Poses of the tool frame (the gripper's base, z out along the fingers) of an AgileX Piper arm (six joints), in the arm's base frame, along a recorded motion.
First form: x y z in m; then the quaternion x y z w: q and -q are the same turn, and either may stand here.
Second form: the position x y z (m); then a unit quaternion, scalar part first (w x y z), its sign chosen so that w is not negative. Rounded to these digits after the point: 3 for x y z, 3 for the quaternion.
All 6 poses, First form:
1: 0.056 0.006 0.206 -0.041 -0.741 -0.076 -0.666
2: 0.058 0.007 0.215 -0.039 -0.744 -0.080 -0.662
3: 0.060 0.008 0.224 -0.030 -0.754 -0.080 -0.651
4: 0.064 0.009 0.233 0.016 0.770 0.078 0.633
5: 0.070 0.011 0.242 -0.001 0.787 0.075 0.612
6: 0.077 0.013 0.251 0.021 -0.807 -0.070 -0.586
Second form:
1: 0.056 0.006 0.206 0.666 0.041 0.741 0.076
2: 0.058 0.007 0.215 0.662 0.039 0.744 0.080
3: 0.060 0.008 0.224 0.651 0.030 0.754 0.080
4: 0.064 0.009 0.233 0.633 0.016 0.770 0.078
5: 0.070 0.011 0.242 0.612 -0.001 0.787 0.075
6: 0.077 0.013 0.251 0.586 -0.021 0.807 0.070
